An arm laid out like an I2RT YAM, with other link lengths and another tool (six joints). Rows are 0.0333 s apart.
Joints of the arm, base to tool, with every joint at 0 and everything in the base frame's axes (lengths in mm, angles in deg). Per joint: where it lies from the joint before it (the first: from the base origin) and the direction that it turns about. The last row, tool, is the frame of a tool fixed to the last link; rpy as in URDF.
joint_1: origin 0 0 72.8 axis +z
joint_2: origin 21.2 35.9 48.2 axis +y
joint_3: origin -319.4 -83.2 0 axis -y
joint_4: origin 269.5 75.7 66 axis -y
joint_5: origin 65.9 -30.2 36 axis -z
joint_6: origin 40.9 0 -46.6 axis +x
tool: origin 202 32 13 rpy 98.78 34.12 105.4
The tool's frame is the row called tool.
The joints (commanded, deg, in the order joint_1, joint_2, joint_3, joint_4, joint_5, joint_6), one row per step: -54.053 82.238 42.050 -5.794 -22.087 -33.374; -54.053 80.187 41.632 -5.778 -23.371 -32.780; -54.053 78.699 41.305 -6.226 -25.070 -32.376; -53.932 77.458 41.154 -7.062 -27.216 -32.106; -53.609 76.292 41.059 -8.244 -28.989 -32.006; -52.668 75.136 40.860 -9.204 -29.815 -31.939; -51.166 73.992 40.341 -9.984 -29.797 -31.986; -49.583 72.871 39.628 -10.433 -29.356 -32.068; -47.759 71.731 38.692 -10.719 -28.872 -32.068; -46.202 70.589 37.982 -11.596 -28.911 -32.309; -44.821 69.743 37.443 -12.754 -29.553 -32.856; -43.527 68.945 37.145 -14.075 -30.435 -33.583
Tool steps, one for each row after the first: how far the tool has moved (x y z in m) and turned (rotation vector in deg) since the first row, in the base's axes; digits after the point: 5 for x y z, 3 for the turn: 0.00175 0.00575 0.01291 -0.388 -1.883 0.517; 0.00326 0.01422 0.02169 0.027 -3.379 1.472; 0.00555 0.02546 0.02960 0.915 -4.806 2.958; 0.00708 0.03746 0.03570 1.841 -5.758 4.478; 0.00919 0.04972 0.03994 2.293 -6.217 5.965; 0.01099 0.06319 0.04055 2.460 -6.078 7.473; 0.01209 0.07545 0.03967 2.321 -5.762 8.791; 0.01310 0.08932 0.03755 2.261 -5.416 10.265; 0.01281 0.10403 0.03606 2.526 -5.084 11.981; 0.01209 0.11985 0.03419 3.151 -4.761 14.123; 0.01124 0.13547 0.03382 3.727 -4.559 16.458
